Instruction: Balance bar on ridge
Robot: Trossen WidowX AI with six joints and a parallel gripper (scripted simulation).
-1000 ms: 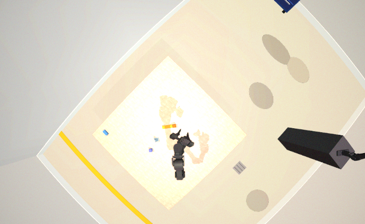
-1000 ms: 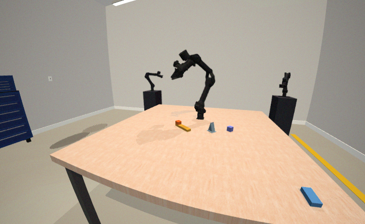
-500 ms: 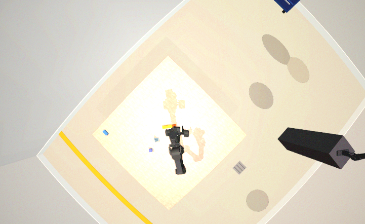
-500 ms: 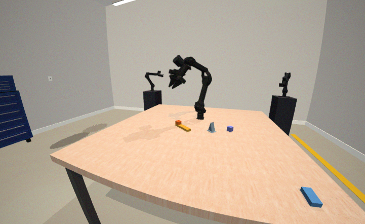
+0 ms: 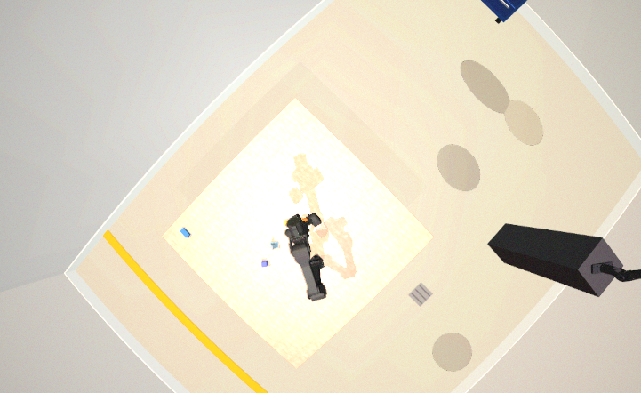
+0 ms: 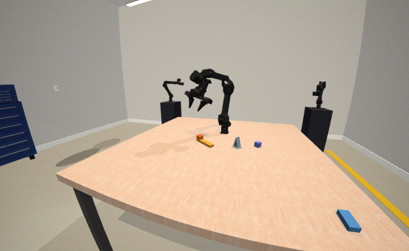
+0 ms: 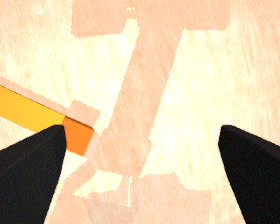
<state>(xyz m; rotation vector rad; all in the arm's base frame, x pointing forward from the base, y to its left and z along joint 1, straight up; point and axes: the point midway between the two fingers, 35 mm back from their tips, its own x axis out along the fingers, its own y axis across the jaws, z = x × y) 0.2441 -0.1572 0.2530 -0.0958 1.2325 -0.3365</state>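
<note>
The yellow bar is 20 cm below my gripper tip, 6 cm to the left of it and 1 cm behind it. Round my gripper tip: flat blue block (67 cm to the left, 49 cm ahead, 21 cm below); small purple cube (42 cm to the left, 21 cm below, 3 cm behind).
</note>
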